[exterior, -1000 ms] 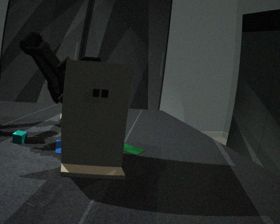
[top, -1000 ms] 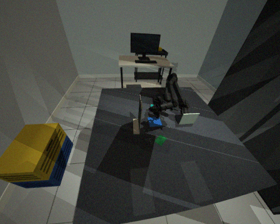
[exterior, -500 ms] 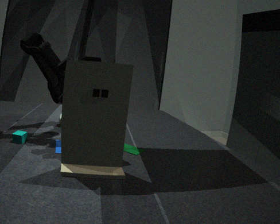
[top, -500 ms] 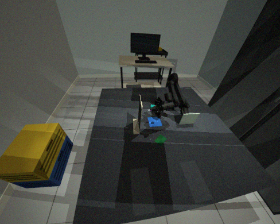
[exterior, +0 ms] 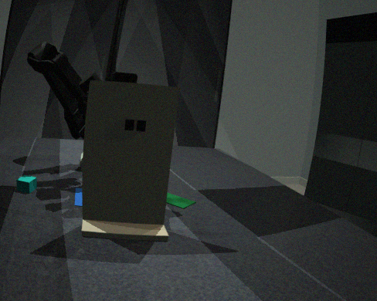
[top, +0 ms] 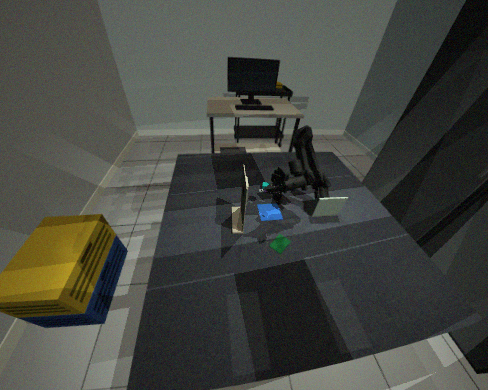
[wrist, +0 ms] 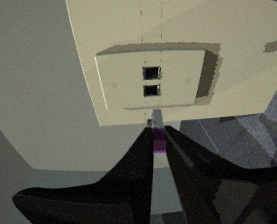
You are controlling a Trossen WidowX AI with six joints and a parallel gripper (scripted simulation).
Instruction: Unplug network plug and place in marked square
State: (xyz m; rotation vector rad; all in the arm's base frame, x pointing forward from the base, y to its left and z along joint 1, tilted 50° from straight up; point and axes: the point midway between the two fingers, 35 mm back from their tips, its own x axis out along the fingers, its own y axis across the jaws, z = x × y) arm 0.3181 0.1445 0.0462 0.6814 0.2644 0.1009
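Now: gripper tip 90 mm short of the upright panel, 10 mm to the left of it and 80 mm above it. From my gripper tip the other things lie so: purple-and-white plug: right at my gripper tip; then teal cube: 90 mm behind, 260 mm to the right, 200 mm below.
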